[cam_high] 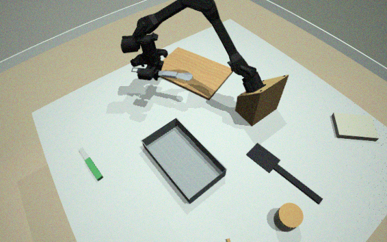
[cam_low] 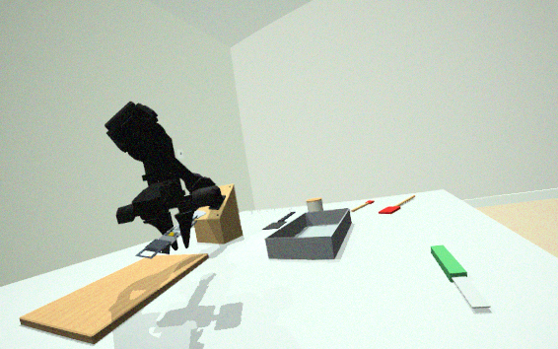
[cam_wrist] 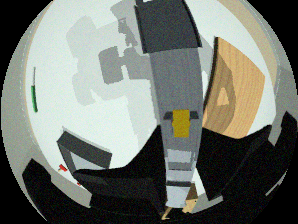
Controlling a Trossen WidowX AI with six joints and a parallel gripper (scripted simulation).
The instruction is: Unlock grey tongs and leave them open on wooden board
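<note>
My gripper tip is 210 mm past the wooden board, 50 mm to the left of it and 90 mm above it. Round my gripper tip: black spatula 200 mm behind, 600 mm to the left, 100 mm below; then yellow lock piece 20 mm ahead, 20 mm to the right, 30 mm above; then roasting tin 90 mm ahead, 370 mm to the left, 70 mm below.
</note>
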